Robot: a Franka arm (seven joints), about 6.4 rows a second.
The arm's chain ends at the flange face. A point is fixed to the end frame.
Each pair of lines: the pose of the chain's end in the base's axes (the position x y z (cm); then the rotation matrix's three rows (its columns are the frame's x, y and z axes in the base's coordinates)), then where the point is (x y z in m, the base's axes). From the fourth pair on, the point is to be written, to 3 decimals.
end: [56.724 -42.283 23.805], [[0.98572 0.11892 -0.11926], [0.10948 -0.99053 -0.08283], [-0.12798 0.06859 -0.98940]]
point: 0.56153 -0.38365 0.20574
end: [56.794 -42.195 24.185], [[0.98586 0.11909 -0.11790], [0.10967 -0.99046 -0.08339], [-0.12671 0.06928 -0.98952]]
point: 0.56227 -0.38279 0.20951
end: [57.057 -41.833 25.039], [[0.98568 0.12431 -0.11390], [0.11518 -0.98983 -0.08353], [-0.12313 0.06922 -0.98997]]
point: 0.56480 -0.37919 0.21805
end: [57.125 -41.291 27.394], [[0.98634 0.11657 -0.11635], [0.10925 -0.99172 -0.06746], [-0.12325 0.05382 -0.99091]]
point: 0.566 -0.373 0.242
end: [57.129 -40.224 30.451], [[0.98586 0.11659 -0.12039], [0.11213 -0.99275 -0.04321], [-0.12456 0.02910 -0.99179]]
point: 0.566 -0.362 0.274
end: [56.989 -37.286 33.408], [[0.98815 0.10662 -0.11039], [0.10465 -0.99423 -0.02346], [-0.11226 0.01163 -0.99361]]
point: 0.565 -0.332 0.304
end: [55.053 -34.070 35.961], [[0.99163 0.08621 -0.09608], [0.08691 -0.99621 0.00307], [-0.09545 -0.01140 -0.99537]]
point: 0.547 -0.299 0.331
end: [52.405 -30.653 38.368], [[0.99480 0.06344 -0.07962], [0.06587 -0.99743 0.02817], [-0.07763 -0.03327 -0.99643]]
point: 0.522 -0.264 0.356
